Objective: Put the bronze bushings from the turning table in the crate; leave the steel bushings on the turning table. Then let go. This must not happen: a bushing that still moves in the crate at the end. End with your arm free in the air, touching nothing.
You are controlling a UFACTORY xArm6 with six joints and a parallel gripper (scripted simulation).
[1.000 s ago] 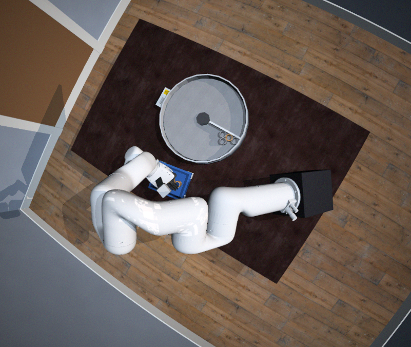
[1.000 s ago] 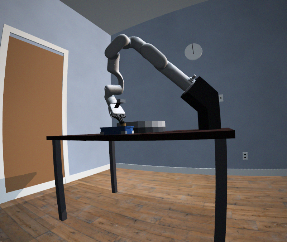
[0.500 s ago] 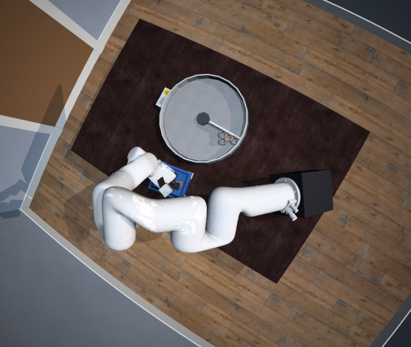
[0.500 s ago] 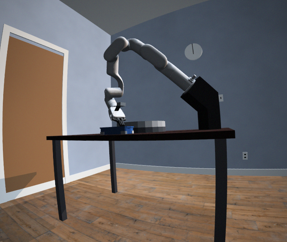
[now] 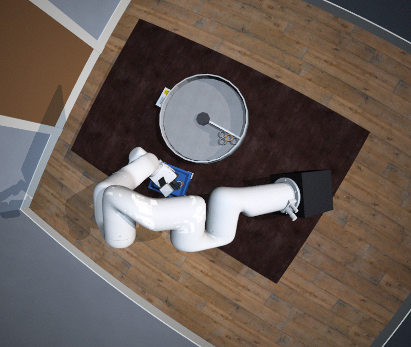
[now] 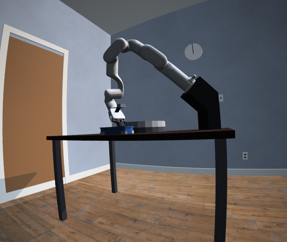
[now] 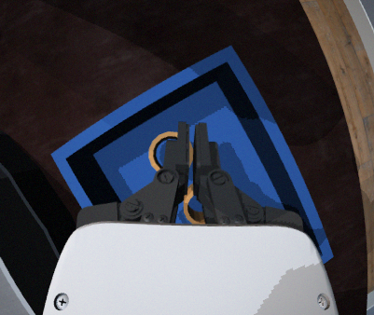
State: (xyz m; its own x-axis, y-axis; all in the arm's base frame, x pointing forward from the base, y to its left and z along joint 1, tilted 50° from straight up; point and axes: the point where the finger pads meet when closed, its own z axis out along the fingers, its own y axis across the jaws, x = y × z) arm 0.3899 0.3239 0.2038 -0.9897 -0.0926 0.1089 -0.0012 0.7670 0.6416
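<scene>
My gripper is now 40 mm short of the crate, 10 mm to the right of it and 30 mm above it. The rest, counted from my hand: round grey turning table 170 mm ahead, 300 mm to the right.
</scene>
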